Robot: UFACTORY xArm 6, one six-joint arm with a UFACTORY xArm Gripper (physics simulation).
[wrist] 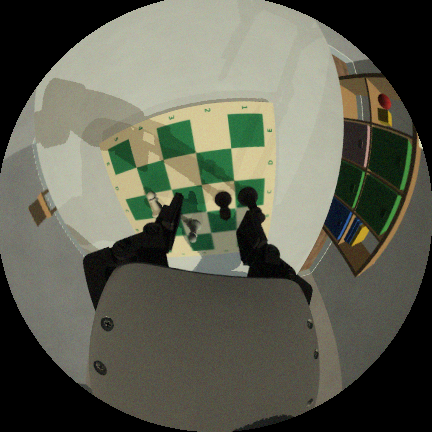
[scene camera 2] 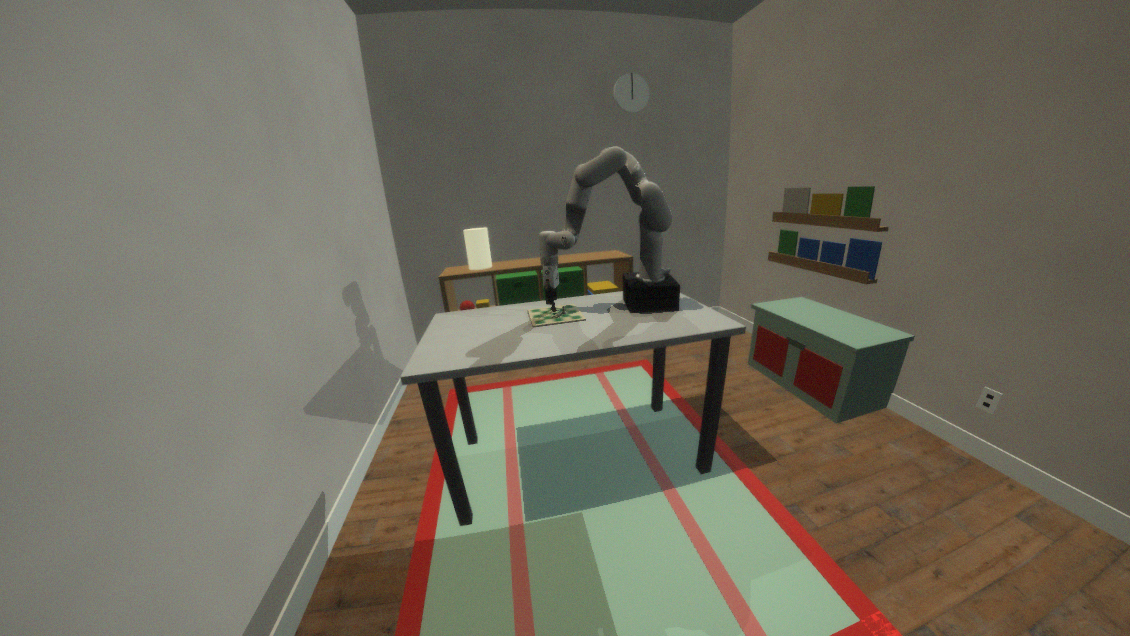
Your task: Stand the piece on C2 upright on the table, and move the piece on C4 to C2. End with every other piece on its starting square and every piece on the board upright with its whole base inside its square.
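Places are measured from the arm's base along level axes (x right, y back, z down), in millimetres.
Pixels of known places: gripper, fingertip midpoint: (wrist: 212,214) (scene camera 2: 551,302); arm's base at its link origin: (scene camera 2: 650,278).
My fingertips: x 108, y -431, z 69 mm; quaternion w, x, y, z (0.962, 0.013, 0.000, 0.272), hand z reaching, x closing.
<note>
For each thing: its top centre in the pictures, then the offset to it from my fingertips. Level surfaces: height alone.
- green-and-cream board at its top centre: (wrist: 189,200) (scene camera 2: 555,313) dx -31, dy +2, dz +45 mm
- white piece at its top centre: (wrist: 150,207) dx -74, dy -12, dz +27 mm
- greyish piece at its top centre: (wrist: 191,240) dx -38, dy +41, dz +14 mm
- grey table at its surface level: dz +51 mm
The green-and-cream board (scene camera 2: 558,321) (wrist: 211,131) lies on the table. In the wrist view a black piece (wrist: 223,202) stands on C2 and another black piece (wrist: 248,196) on C1. A white piece (wrist: 153,200) is on C4; its small round end points up-left, so it seems to lie on its side, partly behind the left finger. A greyish piece (wrist: 191,228) seems to stand on B3. My gripper (scene camera 2: 553,306) (wrist: 212,214) is open and low over the board. The C2 piece shows between its fingers, held by neither; the right finger overlaps the C1 piece in view.
The grey table (scene camera 2: 513,347) carries the board and the arm's black base (scene camera 2: 650,294), which stands to the board's right. A small dark thing (scene camera 2: 609,309) lies between them. A low shelf unit (scene camera 2: 604,256) with a lit lamp (scene camera 2: 477,248) stands behind the table.
</note>
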